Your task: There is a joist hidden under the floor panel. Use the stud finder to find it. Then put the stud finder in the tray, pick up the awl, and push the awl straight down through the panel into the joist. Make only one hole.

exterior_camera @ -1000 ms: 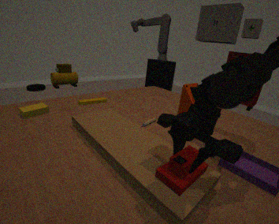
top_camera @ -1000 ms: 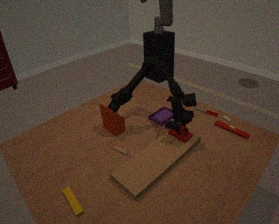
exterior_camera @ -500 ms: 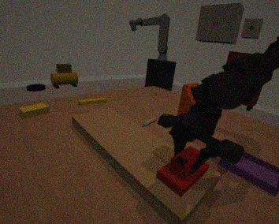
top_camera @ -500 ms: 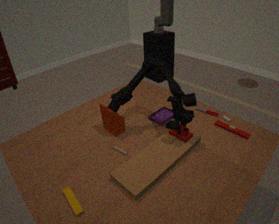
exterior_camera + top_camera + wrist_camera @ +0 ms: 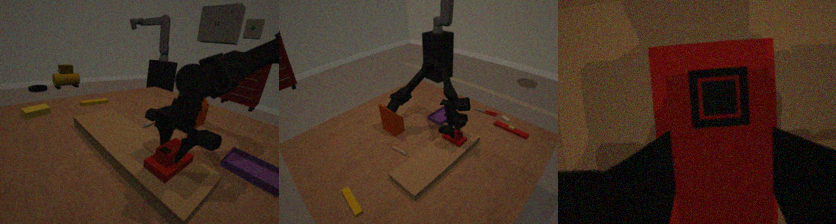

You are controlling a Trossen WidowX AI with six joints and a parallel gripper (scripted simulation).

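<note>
Right now my gripper tip is 250 mm past the purple tray, 140 mm to the right of it and 50 mm above it. The rest, counted from my gripper tip: stud finder: 20 mm above, 10 mm ahead; then red bar: 360 mm to the left, 150 mm ahead, 50 mm below; then awl: 260 mm to the right, 150 mm behind, 60 mm below.
</note>
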